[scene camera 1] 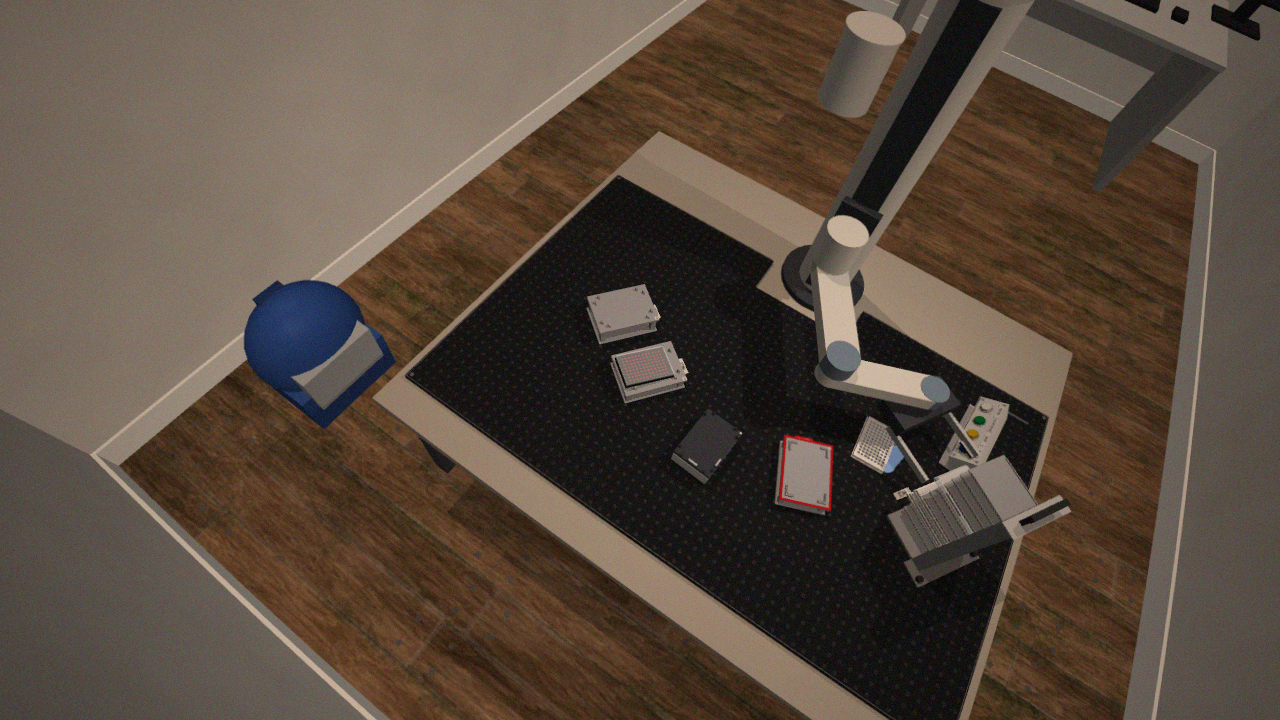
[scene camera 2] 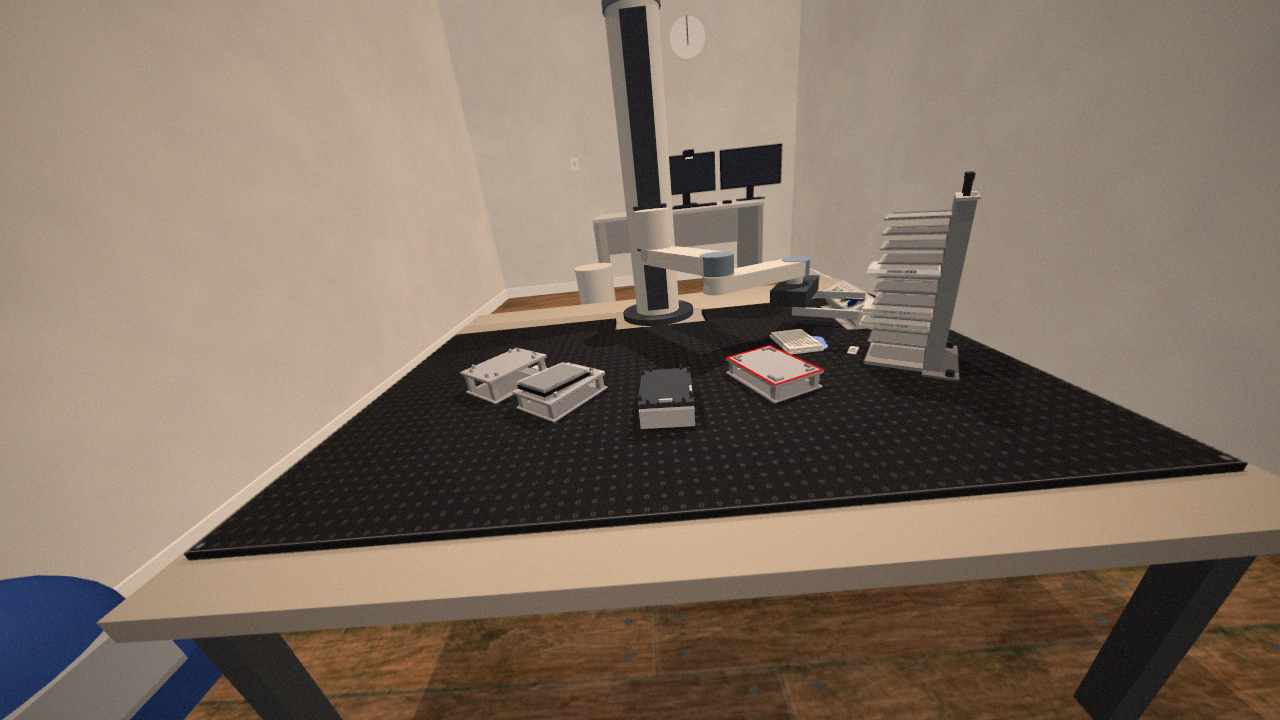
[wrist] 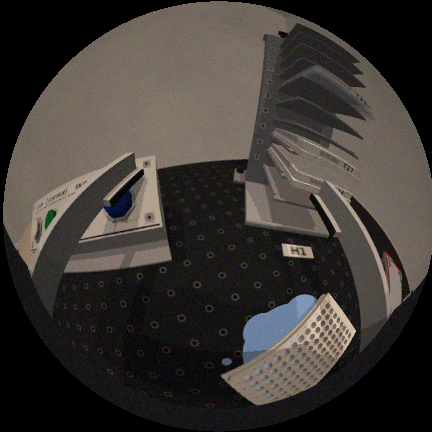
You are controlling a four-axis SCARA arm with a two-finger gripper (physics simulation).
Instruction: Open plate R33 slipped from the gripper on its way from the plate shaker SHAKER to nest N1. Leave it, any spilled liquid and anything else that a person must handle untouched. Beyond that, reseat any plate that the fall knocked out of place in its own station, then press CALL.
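Where they show: gripper, fingertip midpoint: (scene camera 1: 951,468) (scene camera 2: 862,304) (wrist: 230,168); arm's base at its link origin: (scene camera 2: 658,314).
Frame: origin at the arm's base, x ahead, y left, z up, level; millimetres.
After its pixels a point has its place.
Plate R33 (scene camera 1: 872,441) {x 418, y 325, z 25 mm} (scene camera 2: 794,341) {x 436, y 325, z 26 mm} (wrist: 300,355) {x 414, y 346, z 20 mm}, white with open wells, lies on the black mat beside a blue spill (scene camera 1: 892,460) {x 428, y 391, z 14 mm} (scene camera 2: 820,342) (wrist: 270,330) {x 408, y 391, z 14 mm}. My gripper (scene camera 1: 951,467) {x 414, y 498, z 98 mm} (scene camera 2: 861,305) {x 414, y 498, z 98 mm} (wrist: 230,168) {x 414, y 498, z 98 mm} is open and empty, above the mat between the button panel (scene camera 1: 988,413) {x 195, y 542, z 80 mm} (wrist: 150,182) {x 359, y 529, z 81 mm} and the plate hotel H1 (scene camera 2: 950,277) {x 641, y 529, z 210 mm} (wrist: 260,110) {x 521, y 596, z 153 mm}. In the wrist view its left fingertip overlaps the blue button (wrist: 120,207) {x 332, y 508, z 78 mm}; the button labels are partly hidden. Hotel plates include T27 (wrist: 320,151) {x 483, y 469, z 128 mm} and a higher plate (scene camera 2: 904,268) {x 564, y 491, z 216 mm} that sticks out; its seating is unclear.
A nest with a red outline (scene camera 1: 806,471) {x 606, y 213, z 53 mm} (scene camera 2: 774,365) {x 617, y 216, z 53 mm} stands left of the hotel. Farther left are a dark-topped device (scene camera 1: 707,443) {x 692, y -15, z 68 mm} (scene camera 2: 665,389) {x 706, y -17, z 68 mm}, a nest bearing a pink-welled plate (scene camera 1: 646,367) {x 613, y -241, z 76 mm} (scene camera 2: 554,380) {x 640, y -239, z 78 mm}, and a bare nest (scene camera 1: 622,308) {x 498, y -391, z 69 mm} (scene camera 2: 505,365) {x 511, y -384, z 69 mm}.
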